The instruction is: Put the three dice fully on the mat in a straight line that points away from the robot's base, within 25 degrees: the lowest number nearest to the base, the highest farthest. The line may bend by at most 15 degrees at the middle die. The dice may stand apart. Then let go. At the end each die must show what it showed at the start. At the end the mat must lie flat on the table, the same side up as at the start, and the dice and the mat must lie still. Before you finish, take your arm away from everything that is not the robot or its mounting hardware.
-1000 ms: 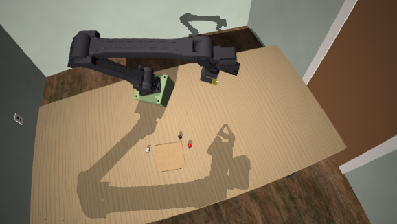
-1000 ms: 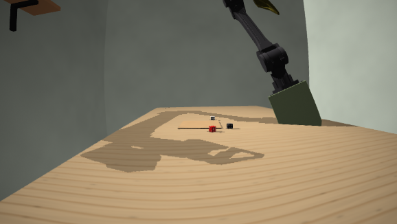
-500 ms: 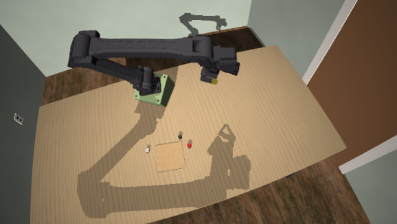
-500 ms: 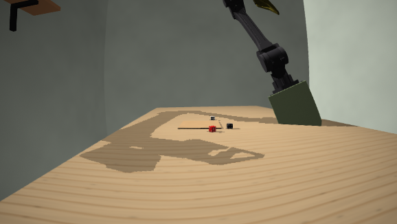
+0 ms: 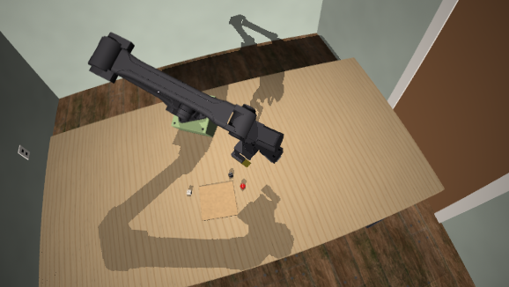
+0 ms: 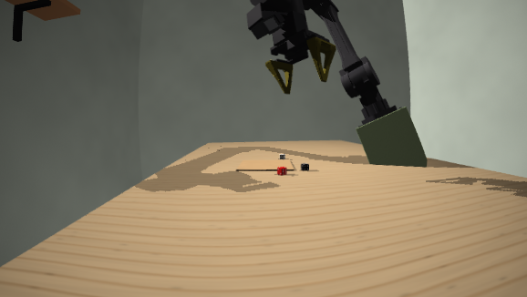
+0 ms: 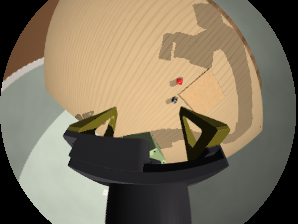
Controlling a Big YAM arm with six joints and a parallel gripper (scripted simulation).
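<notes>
Now: hand 40 mm short of the red die, 60 mm to the left of it and 180 mm above it. Also, from my hand: tan mat: 90 mm ahead, 160 mm to the right, 190 mm below; white die: 40 mm ahead, 270 mm to the right, 180 mm below; black die: 10 mm behind, 100 mm to the right, 180 mm below.
</notes>
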